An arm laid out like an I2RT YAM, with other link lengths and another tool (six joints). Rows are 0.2 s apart.
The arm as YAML. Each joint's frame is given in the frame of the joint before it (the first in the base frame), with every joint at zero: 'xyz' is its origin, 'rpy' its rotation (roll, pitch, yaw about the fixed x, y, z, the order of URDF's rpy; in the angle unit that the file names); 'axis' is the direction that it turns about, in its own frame. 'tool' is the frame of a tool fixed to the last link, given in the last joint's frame.
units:
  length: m
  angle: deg
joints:
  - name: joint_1
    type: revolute
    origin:
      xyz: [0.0, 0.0, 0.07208]
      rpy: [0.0, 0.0, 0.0]
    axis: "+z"
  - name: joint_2
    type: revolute
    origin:
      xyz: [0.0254, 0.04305, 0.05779]
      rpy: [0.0, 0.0, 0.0]
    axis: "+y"
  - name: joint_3
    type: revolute
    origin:
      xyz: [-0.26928, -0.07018, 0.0]
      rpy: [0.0, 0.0, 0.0]
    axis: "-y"
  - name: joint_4
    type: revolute
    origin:
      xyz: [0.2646, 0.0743, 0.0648]
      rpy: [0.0, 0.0, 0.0]
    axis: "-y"
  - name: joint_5
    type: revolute
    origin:
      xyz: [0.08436, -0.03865, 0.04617]
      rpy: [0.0, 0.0, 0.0]
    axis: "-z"
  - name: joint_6
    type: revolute
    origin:
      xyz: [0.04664, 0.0, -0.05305]
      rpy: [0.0, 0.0, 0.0]
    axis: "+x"
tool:
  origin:
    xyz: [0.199, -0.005, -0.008]
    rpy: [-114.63, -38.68, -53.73]
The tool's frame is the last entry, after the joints.
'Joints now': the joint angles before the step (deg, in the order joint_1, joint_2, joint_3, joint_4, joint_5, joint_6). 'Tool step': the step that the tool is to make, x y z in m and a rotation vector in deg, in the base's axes. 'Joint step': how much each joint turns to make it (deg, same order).
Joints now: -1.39, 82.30, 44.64, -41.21, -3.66, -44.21
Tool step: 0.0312, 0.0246, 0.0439, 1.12, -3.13, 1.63
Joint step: 4.06, 0.03, 9.00, -5.65, -0.52, 2.61
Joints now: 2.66, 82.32, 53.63, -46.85, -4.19, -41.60
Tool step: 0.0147, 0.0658, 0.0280, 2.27, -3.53, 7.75
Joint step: 9.88, 0.00, 4.75, -0.73, -1.11, 2.55
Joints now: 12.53, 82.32, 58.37, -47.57, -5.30, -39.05
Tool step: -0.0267, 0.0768, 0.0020, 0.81, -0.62, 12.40
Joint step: 12.88, 0.00, 0.08, 0.83, -0.38, 0.64
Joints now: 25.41, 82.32, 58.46, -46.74, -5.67, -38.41
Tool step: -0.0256, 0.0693, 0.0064, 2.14, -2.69, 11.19
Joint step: 11.04, 0.03, -0.02, 3.46, -0.48, 0.02
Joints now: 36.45, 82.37, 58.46, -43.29, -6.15, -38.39
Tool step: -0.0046, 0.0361, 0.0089, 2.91, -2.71, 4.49
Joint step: 4.19, 0.05, 0.02, 3.96, -0.66, -0.03
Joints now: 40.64, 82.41, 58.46, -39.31, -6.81, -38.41
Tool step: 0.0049, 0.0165, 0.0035, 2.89, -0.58, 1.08
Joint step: 0.06, 0.78, 0.01, 3.09, -2.08, -0.05
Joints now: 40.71, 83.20, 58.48, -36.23, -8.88, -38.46
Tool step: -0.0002, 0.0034, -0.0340, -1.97, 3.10, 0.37
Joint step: 0.00, 5.93, 0.04, 2.24, -0.64, -0.09
